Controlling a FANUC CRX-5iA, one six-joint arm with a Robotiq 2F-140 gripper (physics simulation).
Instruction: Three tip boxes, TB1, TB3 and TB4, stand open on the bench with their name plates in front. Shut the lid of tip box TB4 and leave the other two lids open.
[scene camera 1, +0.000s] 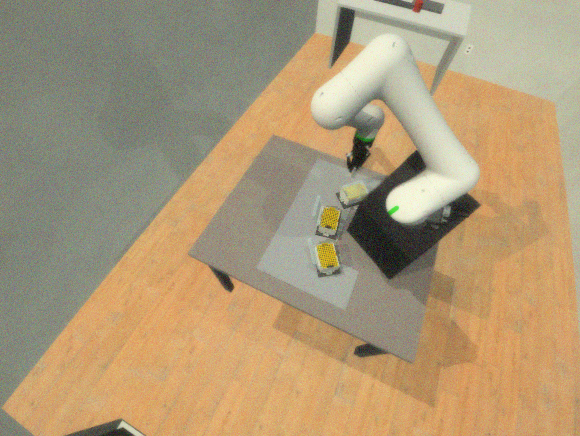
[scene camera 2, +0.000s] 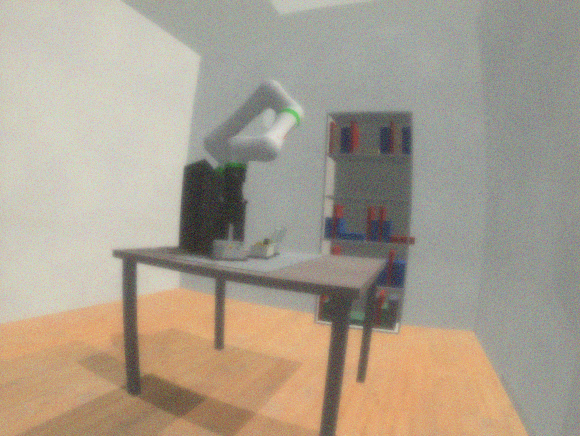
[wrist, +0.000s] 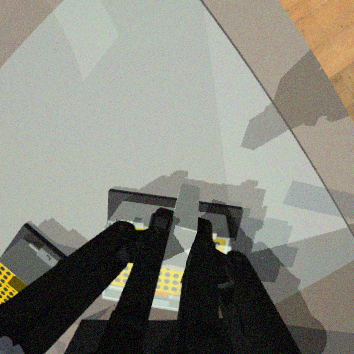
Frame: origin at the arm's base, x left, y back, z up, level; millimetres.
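Seen in the pictures: gripper, between the fingertips: (scene camera 1: 350, 175) (scene camera 2: 229, 240) (wrist: 185, 201); arm's base, origin of its link: (scene camera 2: 214, 187).
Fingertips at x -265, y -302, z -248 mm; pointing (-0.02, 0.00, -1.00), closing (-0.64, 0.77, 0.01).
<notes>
Offsets run from my fingertips to a thing's middle. Level surfaces: height alone.
The tip box nearest my gripper (scene camera 1: 353, 194) (scene camera 2: 229, 250) (wrist: 185, 201) shows paler yellow tips under a clear lid that lies down over it. The middle tip box @[dx +287, dy +0, dz -24 mm] (scene camera 1: 329, 220) (wrist: 7, 284) and the front tip box @[dx +477, dy +65, dz -24 mm] (scene camera 1: 327, 256) show bright yellow tips, with clear lids upright at their left sides in scene camera 1. The name plates are too blurred to read, so I cannot tell which box is TB4. My gripper (scene camera 1: 356, 167) (scene camera 2: 230, 222) (wrist: 185, 201) is shut, with nothing held. A narrow grey blade extends past its fingertips, low by the nearest box's plate side.
The boxes stand on a pale mat @[dz -88 mm] (scene camera 1: 295, 240) (wrist: 125, 125) on the brown bench @[dz -91 mm] (scene camera 1: 240, 210) (scene camera 2: 320, 270). The black robot pedestal (scene camera 1: 390, 250) (scene camera 2: 197, 210) is close beside the boxes. A bookshelf (scene camera 2: 411, 175) stands behind the bench, and a white side table (scene camera 1: 450, 20) at the wall.
</notes>
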